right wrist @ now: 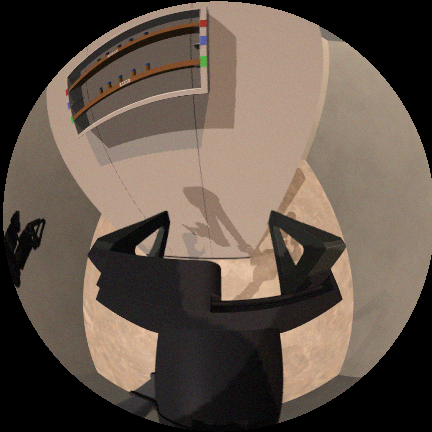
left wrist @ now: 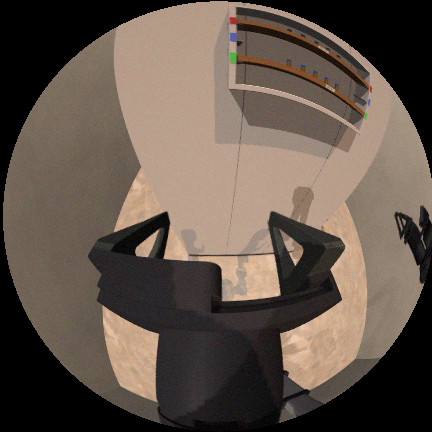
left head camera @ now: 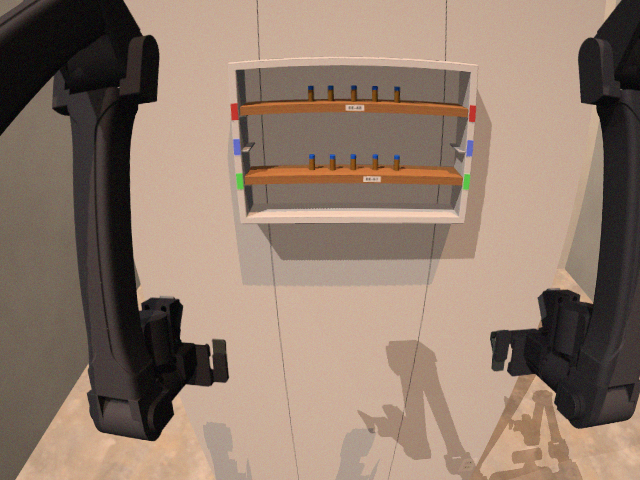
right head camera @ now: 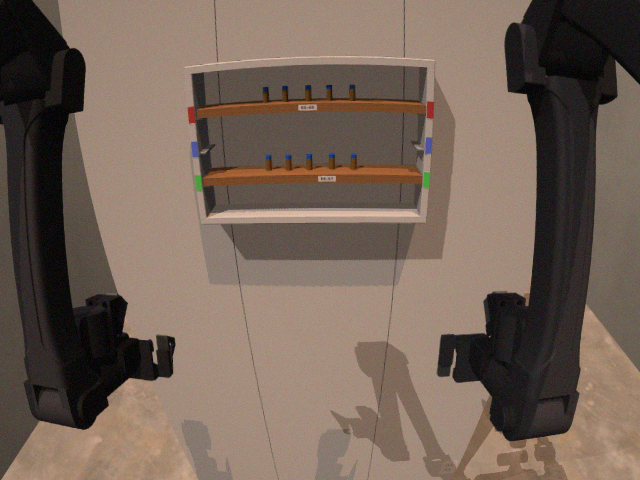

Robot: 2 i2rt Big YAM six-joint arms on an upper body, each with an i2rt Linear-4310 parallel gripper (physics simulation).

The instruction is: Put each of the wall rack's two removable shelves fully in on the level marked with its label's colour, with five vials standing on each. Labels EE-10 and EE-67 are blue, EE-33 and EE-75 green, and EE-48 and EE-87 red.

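Frame: origin at the left arm's base, x ahead, y left, z up, level; centimetres.
Seen in the pictures: left gripper, fingertip midpoint: (right wrist: 42,219) (left wrist: 218,216) (left head camera: 198,342) (right head camera: 150,338); right gripper, fingertip midpoint: (right wrist: 218,215) (left wrist: 396,213) (left head camera: 515,333) (right head camera: 468,337).
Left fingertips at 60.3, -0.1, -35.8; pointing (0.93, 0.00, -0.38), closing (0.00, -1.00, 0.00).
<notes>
Offsets run from my left fingertips to a thing's top centre, as dx, dy, dz. "*": to the spot under its first point. Level surfaces: height alone.
The white wall rack (left head camera: 351,219) (right head camera: 310,219) (left wrist: 232,75) (right wrist: 204,77) holds two brown shelves. The upper shelf {+34.5, -27.3, +33.4} (left head camera: 289,109) (right head camera: 258,110), labelled EE-48, sits at the red marks. The lower shelf {+34.5, -27.3, +18.4} (left head camera: 310,178) (right head camera: 258,178) sits at the green marks; its small label looks like EE-67. Several blue-capped vials stand upright in a row on each shelf. The blue level has bare side brackets. My left gripper (left head camera: 219,360) (right head camera: 165,356) (left wrist: 218,216) is open and empty, below and left of the rack. My right gripper (left head camera: 498,351) (right head camera: 445,355) (right wrist: 218,215) is open and empty, below and right of it.
The blue-level brackets {* +33.3, -4.9, +24.1} (left head camera: 248,147) (right head camera: 207,149) stick inward from the rack's side walls, between the two shelves. The rack hangs on a beige wall (left head camera: 351,310) with thin vertical seams. Shadows of the arms fall on the wall's lower part and the floor {dz -143.5} (left head camera: 191,454).
</notes>
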